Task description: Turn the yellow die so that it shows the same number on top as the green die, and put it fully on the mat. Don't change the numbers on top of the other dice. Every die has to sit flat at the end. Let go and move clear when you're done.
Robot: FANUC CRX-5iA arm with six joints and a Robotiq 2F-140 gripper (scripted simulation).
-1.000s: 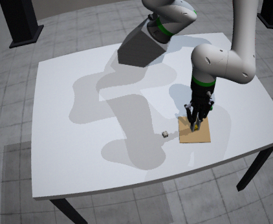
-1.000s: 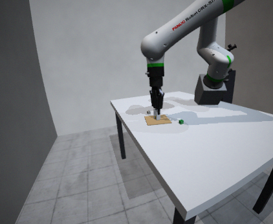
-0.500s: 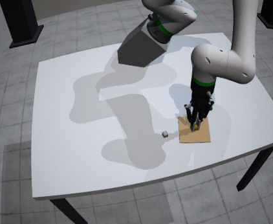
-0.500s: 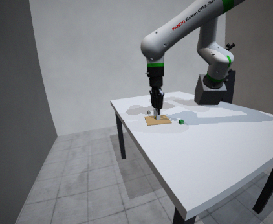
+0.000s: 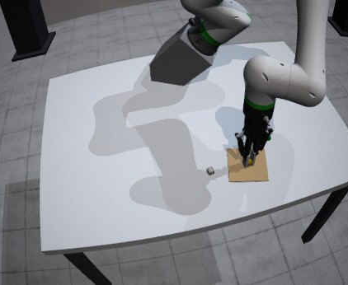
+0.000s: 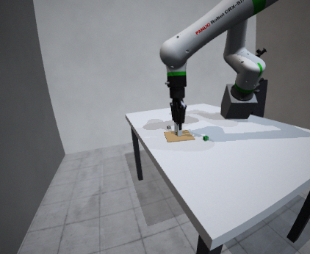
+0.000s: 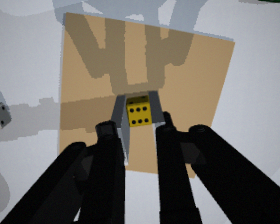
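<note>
The yellow die lies 2 cm below my hand. Also, from my hand: white die: 13 cm to the right, 3 cm below, 2 cm ahead; green die: 11 cm behind, 10 cm to the left, 3 cm below; tan mat: 4 cm below.
</note>
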